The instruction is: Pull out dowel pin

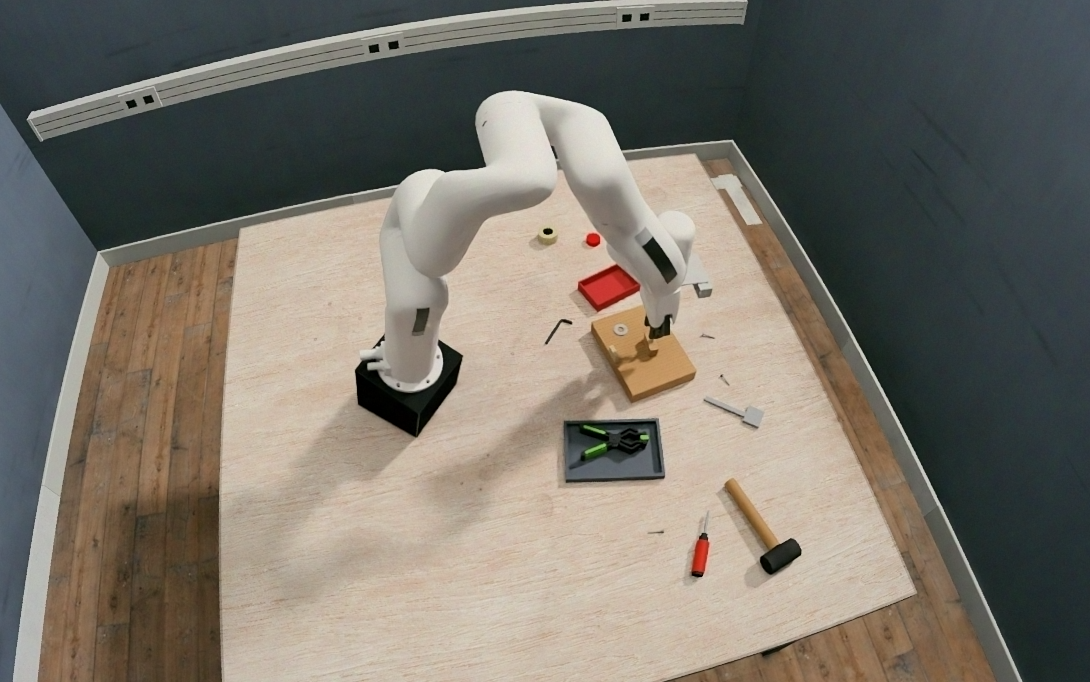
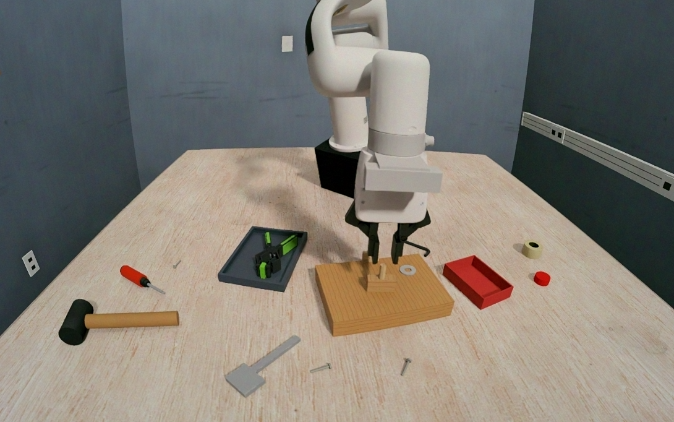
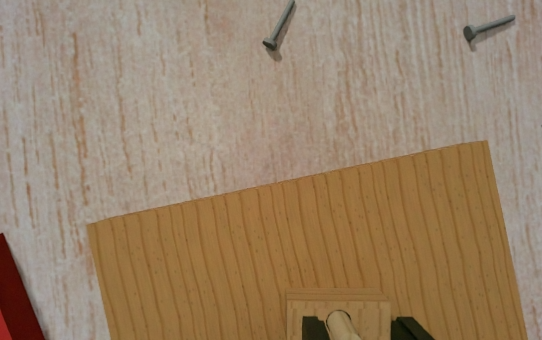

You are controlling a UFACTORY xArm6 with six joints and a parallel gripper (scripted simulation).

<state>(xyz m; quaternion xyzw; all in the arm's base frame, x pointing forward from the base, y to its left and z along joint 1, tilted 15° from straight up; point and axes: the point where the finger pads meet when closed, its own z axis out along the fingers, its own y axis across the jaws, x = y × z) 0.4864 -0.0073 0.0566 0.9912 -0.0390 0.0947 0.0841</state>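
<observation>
Now: hand 5 cm above the dowel pin. The rest, counted from my hand: small wooden block 7 cm below; red tray 20 cm to the left, 10 cm below, 2 cm behind; washer 8 cm below, 6 cm to the left, 5 cm behind.
</observation>
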